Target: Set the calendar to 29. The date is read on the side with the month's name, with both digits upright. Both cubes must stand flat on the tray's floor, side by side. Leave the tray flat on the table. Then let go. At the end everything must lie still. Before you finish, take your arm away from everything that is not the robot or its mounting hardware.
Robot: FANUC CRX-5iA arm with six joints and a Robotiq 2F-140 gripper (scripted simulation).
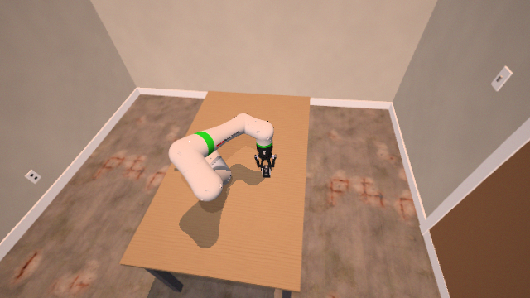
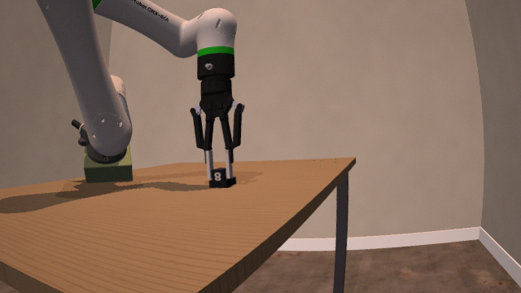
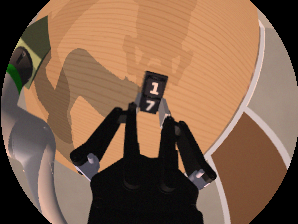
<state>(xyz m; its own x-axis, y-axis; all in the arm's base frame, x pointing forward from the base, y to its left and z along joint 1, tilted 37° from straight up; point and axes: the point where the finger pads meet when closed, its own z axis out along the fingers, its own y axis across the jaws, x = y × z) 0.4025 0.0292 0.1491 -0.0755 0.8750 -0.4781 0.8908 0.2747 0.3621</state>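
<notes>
My gripper is now 4 cm above the black calendar tray and 2 cm to the right of it.
</notes>
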